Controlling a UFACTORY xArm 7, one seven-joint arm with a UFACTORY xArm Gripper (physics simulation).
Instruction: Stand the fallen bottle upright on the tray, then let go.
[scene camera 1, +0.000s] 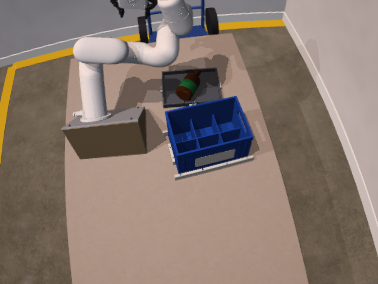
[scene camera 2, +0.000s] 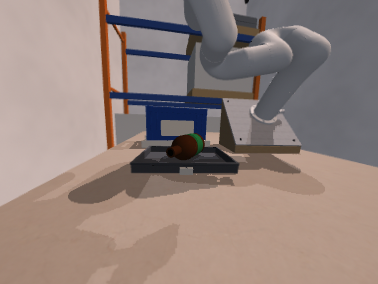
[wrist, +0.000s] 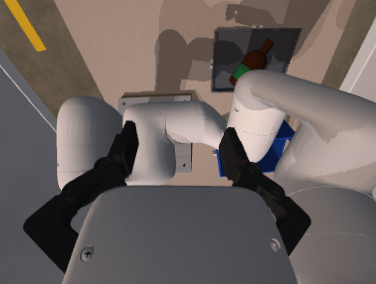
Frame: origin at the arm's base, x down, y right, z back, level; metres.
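Where they show: gripper, between the fingertips: (scene camera 1: 134, 16) (wrist: 181, 134); arm's base, origin of its link: (scene camera 1: 95, 118) (scene camera 2: 262, 114).
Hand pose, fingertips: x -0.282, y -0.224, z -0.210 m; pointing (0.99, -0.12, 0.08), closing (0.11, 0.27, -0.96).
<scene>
Things, the pixels of their top centre, and the offset from my fingertips.
- brown bottle, centre of its top: (scene camera 2: 185, 134) (wrist: 256, 68) (scene camera 1: 190, 77) dz -0.191, dx +0.361, dy +0.046 m
- dark shallow tray, centre of its top: (scene camera 2: 184, 152) (wrist: 251, 64) (scene camera 1: 190, 85) dz -0.192, dx +0.415, dy +0.045 m
- blue divided crate, centre of its top: (scene camera 1: 208, 123) (wrist: 254, 159) (scene camera 2: 175, 109) dz -0.197, dx +0.265, dy +0.348 m
The brown bottle (scene camera 1: 188, 86) (scene camera 2: 186, 147) (wrist: 254, 60) with a green band lies on its side in the dark shallow tray (scene camera 1: 172, 78) (scene camera 2: 150, 168) (wrist: 226, 50). Its neck points away from the blue crate, toward the tray's far edge in scene camera 1. In the wrist view the arm reaches close to the bottle's base end in the picture. My gripper (scene camera 1: 135, 12) (wrist: 181, 134) is open and empty, high up and well away from the bottle. Its body is cut off by the top edge in scene camera 1.
A blue divided crate (scene camera 1: 185, 161) (scene camera 2: 151, 122) (wrist: 285, 131) stands right beside the tray. The arm's base block (scene camera 1: 112, 140) (scene camera 2: 240, 120) stands to the crate's left in scene camera 1. A hand truck (scene camera 1: 212, 21) stands behind the tray. A shelf rack (scene camera 2: 106, 75) rises at the back.
</scene>
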